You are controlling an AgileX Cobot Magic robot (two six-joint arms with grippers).
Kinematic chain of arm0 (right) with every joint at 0, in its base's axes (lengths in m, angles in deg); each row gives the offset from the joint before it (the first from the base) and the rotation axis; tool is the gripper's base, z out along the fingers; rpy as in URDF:
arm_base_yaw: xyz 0 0 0.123 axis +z
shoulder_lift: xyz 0 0 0 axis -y
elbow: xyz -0.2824 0 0.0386 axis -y
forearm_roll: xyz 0.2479 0 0.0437 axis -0.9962 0 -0.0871
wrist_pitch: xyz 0 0 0 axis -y
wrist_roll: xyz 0.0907 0 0.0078 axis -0.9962 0 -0.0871
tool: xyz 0 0 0 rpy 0 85 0
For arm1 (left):
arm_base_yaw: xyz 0 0 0.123 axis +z
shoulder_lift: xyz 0 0 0 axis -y
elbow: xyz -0.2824 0 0.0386 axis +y
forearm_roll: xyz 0.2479 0 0.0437 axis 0.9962 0 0.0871
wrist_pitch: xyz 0 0 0 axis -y
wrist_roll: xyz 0.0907 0 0.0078 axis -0.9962 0 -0.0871
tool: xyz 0 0 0 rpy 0 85 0
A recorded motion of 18 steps. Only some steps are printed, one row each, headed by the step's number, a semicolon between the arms.
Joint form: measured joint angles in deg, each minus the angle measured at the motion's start. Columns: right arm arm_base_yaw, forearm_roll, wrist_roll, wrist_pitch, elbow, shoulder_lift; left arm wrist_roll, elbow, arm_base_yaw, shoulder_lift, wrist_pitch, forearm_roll.
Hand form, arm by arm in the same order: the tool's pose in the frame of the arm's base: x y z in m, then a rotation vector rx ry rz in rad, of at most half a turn. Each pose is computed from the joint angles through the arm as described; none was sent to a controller.
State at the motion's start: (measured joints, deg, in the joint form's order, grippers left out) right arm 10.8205 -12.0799 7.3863 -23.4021 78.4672 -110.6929; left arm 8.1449 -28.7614 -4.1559 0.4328 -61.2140 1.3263
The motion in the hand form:
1: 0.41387 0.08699 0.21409 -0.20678 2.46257 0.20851; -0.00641 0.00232 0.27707 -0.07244 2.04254 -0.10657
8: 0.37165 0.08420 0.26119 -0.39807 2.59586 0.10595; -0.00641 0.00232 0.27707 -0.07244 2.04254 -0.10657
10: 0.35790 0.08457 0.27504 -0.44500 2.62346 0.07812; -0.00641 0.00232 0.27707 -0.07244 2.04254 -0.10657
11: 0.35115 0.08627 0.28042 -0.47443 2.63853 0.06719; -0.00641 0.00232 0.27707 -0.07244 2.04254 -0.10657
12: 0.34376 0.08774 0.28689 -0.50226 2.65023 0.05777; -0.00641 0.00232 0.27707 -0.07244 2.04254 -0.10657
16: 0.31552 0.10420 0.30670 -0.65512 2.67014 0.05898; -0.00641 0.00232 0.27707 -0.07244 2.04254 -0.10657
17: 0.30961 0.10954 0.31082 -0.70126 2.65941 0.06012; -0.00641 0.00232 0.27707 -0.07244 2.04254 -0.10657
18: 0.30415 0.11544 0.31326 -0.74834 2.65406 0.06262; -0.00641 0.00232 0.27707 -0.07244 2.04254 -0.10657
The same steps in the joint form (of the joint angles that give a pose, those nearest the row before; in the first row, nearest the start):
1: 0.00 0.68 0.00 -2.02 0.00 1.02; 0.00 0.00 0.00 0.00 0.00 0.00
8: 1.31 8.23 0.02 -19.83 0.00 10.04; 0.00 0.00 0.00 0.00 0.00 0.00
10: 2.06 9.83 0.08 -24.48 0.00 12.72; 0.00 0.00 0.00 0.00 0.00 0.00
11: 2.67 10.44 0.27 -26.73 0.00 13.82; 0.00 0.00 0.00 0.00 0.00 0.00
12: 3.27 10.96 0.47 -28.97 0.00 15.11; 0.00 0.00 0.00 0.00 0.00 0.00
16: 7.26 11.24 2.39 -35.98 0.00 19.16; 0.00 0.00 0.00 0.00 0.00 0.00
17: 8.47 11.29 3.12 -36.83 0.00 19.97; 0.00 0.00 0.00 0.00 0.00 0.00
18: 9.77 11.30 3.76 -37.76 0.00 20.49; 0.00 0.00 0.00 0.00 0.00 0.00

